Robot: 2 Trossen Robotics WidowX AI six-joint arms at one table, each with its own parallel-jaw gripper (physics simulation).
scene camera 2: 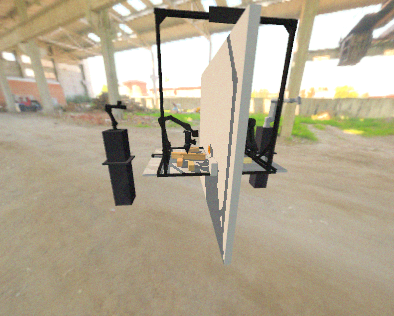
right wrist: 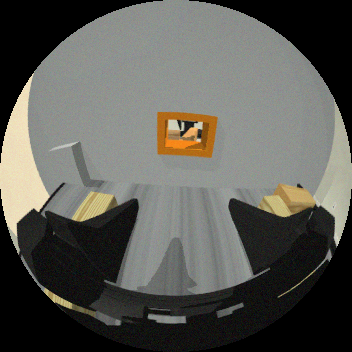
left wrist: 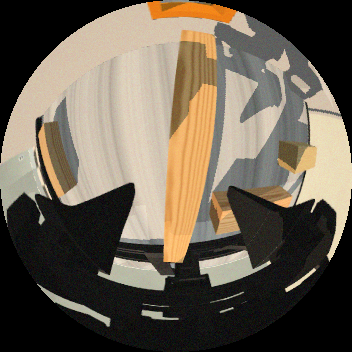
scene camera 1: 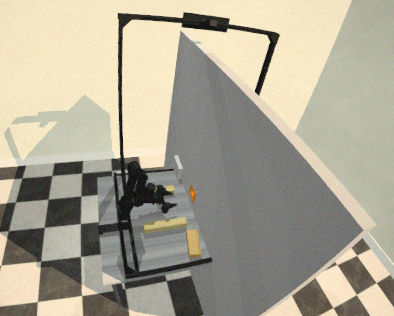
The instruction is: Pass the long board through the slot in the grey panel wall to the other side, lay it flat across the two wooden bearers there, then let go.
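Seen in the pictures: left gripper, between the fingertips: [scene camera 2: 188, 152] [right wrist: 191, 130] [left wrist: 182, 189]; right gripper, between the fingertips: [right wrist: 185, 204] [scene camera 1: 174, 199]; left arm's base, origin of its link: [left wrist: 186, 256]; right arm's base, origin of its link: [scene camera 2: 252, 155] [scene camera 1: 123, 216].
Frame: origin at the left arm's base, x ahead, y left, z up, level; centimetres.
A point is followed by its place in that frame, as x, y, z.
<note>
The long board [scene camera 2: 180, 155] [left wrist: 192, 165] lies on the left arm's side of the grey panel wall [scene camera 1: 250, 165] @(48.3, 34.9, 68.5) [scene camera 2: 217, 90] @(43.3, -26.7, 60.6) [right wrist: 100, 75] @(48.3, -20.0, 20.7), its far end pointing toward the wall. My left gripper [scene camera 2: 188, 149] @(22.3, -0.7, 4.9) [left wrist: 182, 189] @(22.3, -0.7, 4.9) is open and empty above the board, which runs between the fingertips in the left wrist view. The slot has an orange frame [scene camera 1: 193, 193] @(46.8, -5.9, 6.0) [left wrist: 192, 15] [right wrist: 161, 132] @(48.5, -8.2, 8.4). My right gripper [scene camera 1: 173, 198] @(59.2, -4.7, 4.5) [right wrist: 185, 204] @(59.2, -4.7, 4.5) is open and empty on the other side, facing the slot. One pale wooden bearer [scene camera 1: 170, 189] @(59.6, -14.5, 2.5) [right wrist: 97, 206] @(59.3, -14.8, 2.5) and a second bearer [scene camera 1: 165, 226] @(68.9, 12.6, 2.1) [right wrist: 272, 206] @(58.4, 8.8, 2.5) lie either side of it, partly hidden by the fingers.
An orange-brown block [scene camera 1: 193, 243] @(56.1, 26.4, 1.9) [right wrist: 295, 195] @(56.0, 21.4, 1.9) lies beyond the second bearer. On the left arm's side lie several blocks: a dark-sided block [left wrist: 61, 162] @(26.9, 22.3, -0.2), a short block [left wrist: 225, 215] @(16.5, -5.9, 3.1) by one finger, and a small block [left wrist: 300, 157] @(23.7, -21.3, 3.1). A pale upright piece [scene camera 1: 178, 167] @(50.8, -29.5, 7.2) [right wrist: 80, 162] @(49.7, -27.0, 3.4) stands at the wall.
</note>
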